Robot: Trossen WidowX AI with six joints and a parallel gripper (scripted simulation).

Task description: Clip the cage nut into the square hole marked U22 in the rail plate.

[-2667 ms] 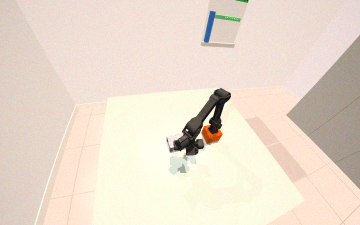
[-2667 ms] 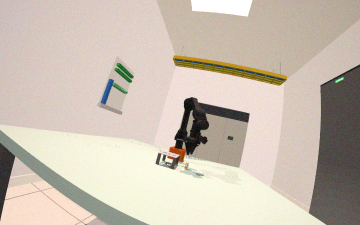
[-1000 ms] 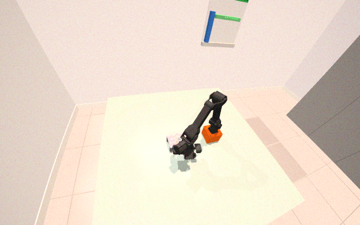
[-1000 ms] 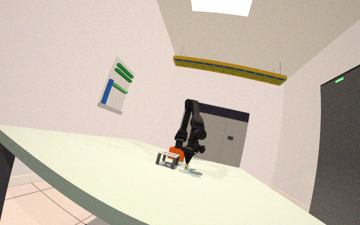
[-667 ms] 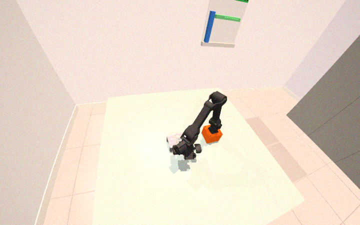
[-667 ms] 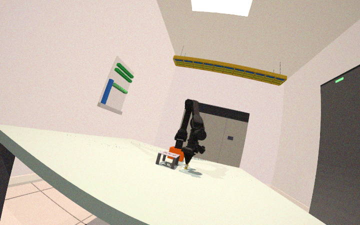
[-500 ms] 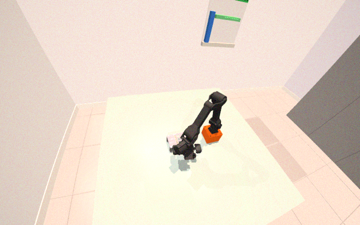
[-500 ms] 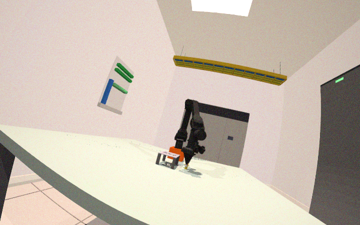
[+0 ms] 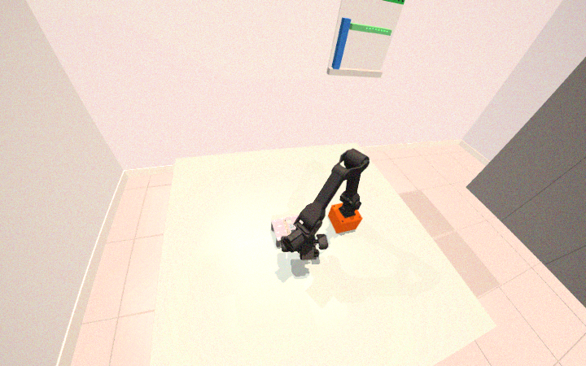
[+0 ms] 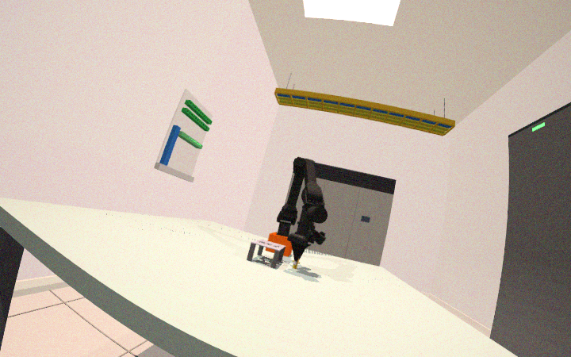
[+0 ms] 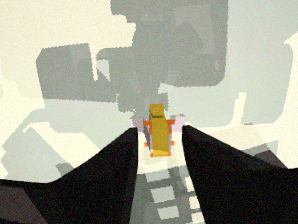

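The cage nut is 10 mm below my gripper tip.
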